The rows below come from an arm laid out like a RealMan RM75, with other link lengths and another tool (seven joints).
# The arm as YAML. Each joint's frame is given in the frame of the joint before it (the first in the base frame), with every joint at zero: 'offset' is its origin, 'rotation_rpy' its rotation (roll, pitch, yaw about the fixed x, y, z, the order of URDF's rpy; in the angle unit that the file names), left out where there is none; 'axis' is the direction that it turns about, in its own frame. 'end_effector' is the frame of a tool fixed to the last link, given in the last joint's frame.
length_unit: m
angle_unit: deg
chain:
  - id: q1
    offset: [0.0, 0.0, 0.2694]
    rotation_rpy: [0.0, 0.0, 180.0]
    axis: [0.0, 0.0, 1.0]
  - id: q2
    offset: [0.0, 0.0, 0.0]
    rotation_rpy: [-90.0, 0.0, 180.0]
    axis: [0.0, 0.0, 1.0]
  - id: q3
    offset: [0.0, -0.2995, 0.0]
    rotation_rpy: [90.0, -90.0, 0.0]
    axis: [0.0, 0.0, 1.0]
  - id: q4
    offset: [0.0, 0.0, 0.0]
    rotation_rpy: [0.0, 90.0, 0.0]
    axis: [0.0, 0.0, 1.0]
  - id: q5
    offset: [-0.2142, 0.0, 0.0]
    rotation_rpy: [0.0, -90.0, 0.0]
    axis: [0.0, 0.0, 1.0]
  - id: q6
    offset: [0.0, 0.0, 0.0]
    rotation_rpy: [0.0, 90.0, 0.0]
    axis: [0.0, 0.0, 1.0]
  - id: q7
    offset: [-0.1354, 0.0, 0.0]
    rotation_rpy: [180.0, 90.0, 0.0]
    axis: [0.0, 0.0, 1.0]
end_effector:
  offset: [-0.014, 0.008, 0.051]
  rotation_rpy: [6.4, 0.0, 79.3]
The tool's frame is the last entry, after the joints.
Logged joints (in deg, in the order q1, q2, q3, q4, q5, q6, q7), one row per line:
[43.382, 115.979, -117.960, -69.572, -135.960, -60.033, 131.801]
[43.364, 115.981, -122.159, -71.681, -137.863, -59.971, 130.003]
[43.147, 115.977, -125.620, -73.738, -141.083, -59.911, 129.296]
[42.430, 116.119, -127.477, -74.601, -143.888, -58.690, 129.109]
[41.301, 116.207, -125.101, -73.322, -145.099, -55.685, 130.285]
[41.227, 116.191, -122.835, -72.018, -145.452, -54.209, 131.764]
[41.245, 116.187, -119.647, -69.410, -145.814, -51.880, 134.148]
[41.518, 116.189, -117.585, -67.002, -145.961, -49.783, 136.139]
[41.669, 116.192, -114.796, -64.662, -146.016, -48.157, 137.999]
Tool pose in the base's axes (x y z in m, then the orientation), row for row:
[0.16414, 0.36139, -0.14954, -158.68, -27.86, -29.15]
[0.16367, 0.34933, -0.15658, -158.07, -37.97, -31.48]
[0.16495, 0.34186, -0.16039, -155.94, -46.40, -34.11]
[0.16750, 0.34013, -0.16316, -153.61, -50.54, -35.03]
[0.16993, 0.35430, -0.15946, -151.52, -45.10, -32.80]
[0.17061, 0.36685, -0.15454, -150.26, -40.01, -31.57]
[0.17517, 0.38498, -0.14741, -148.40, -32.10, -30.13]
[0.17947, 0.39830, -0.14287, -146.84, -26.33, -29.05]
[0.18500, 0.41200, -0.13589, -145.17, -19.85, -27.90]
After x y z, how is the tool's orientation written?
As a rotation vector, in degrees.
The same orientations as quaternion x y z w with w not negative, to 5 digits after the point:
[-0.95944, -0.16845, -0.17625, 0.14157]
[-0.94707, -0.22749, -0.18861, 0.12545]
[-0.93131, -0.27711, -0.20371, 0.11984]
[-0.92091, -0.30299, -0.21001, 0.12653]
[-0.92620, -0.27568, -0.20050, 0.16112]
[-0.93065, -0.24781, -0.19553, 0.18508]
[-0.93560, -0.20238, -0.18996, 0.21821]
[-0.93742, -0.16809, -0.18545, 0.24206]
[-0.93824, -0.12829, -0.18032, 0.26595]

